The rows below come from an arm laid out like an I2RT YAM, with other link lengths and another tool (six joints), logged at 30 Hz.
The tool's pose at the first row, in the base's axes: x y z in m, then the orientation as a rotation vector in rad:
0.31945 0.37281 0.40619 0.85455 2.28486 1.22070
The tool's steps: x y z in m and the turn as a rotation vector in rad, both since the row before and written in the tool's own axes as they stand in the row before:
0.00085 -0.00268 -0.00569 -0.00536 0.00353 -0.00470
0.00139 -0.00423 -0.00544 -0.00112 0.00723 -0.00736
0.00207 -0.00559 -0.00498 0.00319 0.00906 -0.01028
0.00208 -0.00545 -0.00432 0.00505 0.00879 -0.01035
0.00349 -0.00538 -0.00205 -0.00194 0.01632 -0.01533
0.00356 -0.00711 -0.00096 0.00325 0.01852 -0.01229
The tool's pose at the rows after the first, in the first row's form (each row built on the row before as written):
0.31452 0.36887 0.40690 0.84530 2.28410 1.22671
0.30888 0.36475 0.40609 0.83265 2.29001 1.22969
0.30263 0.36072 0.40383 0.81704 2.30116 1.22812
0.29686 0.35707 0.40136 0.80204 2.31351 1.22431
0.29142 0.35566 0.39765 0.77503 2.32681 1.23079
0.28610 0.35405 0.39189 0.75240 2.34544 1.23434

